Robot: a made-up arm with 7 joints. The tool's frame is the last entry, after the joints.
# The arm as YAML. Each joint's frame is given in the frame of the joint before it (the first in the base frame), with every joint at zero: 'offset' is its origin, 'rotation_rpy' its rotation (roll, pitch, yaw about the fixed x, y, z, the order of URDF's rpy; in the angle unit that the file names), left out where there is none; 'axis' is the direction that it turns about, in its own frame. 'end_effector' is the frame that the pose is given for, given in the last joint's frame.
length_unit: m
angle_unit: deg
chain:
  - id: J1
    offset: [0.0, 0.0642, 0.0]
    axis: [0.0, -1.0, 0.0]
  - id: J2
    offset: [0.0, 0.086, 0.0]
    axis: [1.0, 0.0, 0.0]
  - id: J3
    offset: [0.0, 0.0, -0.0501]
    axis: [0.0, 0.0, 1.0]
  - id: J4
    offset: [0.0, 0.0, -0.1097]
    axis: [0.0, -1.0, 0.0]
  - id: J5
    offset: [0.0, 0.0, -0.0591]
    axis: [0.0, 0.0, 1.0]
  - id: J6
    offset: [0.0, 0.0, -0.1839]
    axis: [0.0, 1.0, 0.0]
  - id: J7
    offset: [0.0, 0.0, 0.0]
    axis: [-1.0, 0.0, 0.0]
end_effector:
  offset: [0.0, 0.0, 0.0]
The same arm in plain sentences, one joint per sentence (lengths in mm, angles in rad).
The arm has seven revolute joints in a row. What follows holds with every joint at zero, and every direction is one of the base frame's. The first joint lies 64.2 mm along +y from the base frame's origin and rotates about -y. The second joint lies 86.0 mm along +y from the first joint and rotates about +x. The third joint lies 50.1 mm along -z from the second joint and rotates about +z. The fourth joint lies 109.7 mm along -z from the third joint and rotates about -y. The fifth joint lies 59.1 mm along -z from the fourth joint and rotates about +z. The sixth joint lies 183.9 mm along -z from the fifth joint and rotates about +y. The seventh joint lies at the same point as the sixth joint and rotates about -x. The tool frame, which is the frame that the pose is given for, lies at the same point as the seventh joint; its axes are parallel to the base frame's.
